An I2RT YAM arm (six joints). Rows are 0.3 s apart.
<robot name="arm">
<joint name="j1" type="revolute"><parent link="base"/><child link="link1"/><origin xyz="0 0 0.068" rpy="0 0 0"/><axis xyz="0 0 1"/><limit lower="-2.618" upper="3.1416"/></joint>
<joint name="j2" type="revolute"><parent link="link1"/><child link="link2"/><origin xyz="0.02 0.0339 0.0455" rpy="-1.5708 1.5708 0"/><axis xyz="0 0 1"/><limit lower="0" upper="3.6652"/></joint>
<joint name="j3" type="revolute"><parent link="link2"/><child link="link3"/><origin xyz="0 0.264 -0.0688" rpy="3.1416 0 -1.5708"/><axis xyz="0 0 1"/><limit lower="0" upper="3.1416"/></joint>
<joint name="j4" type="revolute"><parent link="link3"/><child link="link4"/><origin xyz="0.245 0.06 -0.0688" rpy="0 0 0"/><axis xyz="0 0 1"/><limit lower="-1.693" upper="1.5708"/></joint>
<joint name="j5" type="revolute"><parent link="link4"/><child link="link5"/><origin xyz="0.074 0.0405 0.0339" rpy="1.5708 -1.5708 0"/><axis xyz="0 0 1"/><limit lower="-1.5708" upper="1.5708"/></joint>
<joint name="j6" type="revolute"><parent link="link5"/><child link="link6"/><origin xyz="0 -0.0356 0.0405" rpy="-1.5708 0 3.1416"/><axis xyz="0 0 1"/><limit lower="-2.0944" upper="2.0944"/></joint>
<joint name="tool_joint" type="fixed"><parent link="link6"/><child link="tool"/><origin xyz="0 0 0" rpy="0 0 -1.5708"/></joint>
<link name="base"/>
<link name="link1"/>
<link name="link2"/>
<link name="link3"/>
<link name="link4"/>
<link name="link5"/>
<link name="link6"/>
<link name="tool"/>
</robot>
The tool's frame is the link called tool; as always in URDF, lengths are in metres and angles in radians.
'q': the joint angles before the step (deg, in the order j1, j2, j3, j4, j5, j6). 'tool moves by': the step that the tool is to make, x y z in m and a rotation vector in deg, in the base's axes. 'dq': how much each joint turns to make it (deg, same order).
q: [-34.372 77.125 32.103 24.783 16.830 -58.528]
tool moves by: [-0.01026 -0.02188 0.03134 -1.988 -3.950 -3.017]
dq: [-5.093 -2.480 4.327 -2.482 -2.214 0.105]
